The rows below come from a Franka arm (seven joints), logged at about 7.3 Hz.
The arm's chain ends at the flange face. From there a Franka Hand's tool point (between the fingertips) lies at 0.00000 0.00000 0.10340 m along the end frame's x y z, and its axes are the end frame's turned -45 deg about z.
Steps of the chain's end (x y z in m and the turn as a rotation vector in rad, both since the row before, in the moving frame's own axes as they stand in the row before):
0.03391, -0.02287, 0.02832, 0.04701, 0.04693, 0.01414
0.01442, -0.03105, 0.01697, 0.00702, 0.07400, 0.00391
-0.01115, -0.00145, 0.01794, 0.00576, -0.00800, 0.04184
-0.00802, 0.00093, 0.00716, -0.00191, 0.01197, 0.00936
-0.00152, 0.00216, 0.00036, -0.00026, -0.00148, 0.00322
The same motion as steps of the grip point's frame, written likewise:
0.04701, 0.00785, 0.02809, 0.00006, 0.06643, 0.01414
0.03806, -0.00685, 0.01668, -0.04736, 0.05729, 0.00391
-0.00700, -0.00992, 0.01793, 0.00973, -0.00158, 0.04184
-0.00560, -0.00400, 0.00715, -0.00981, 0.00711, 0.00936
-0.00273, 0.00036, 0.00036, 0.00086, -0.00123, 0.00322

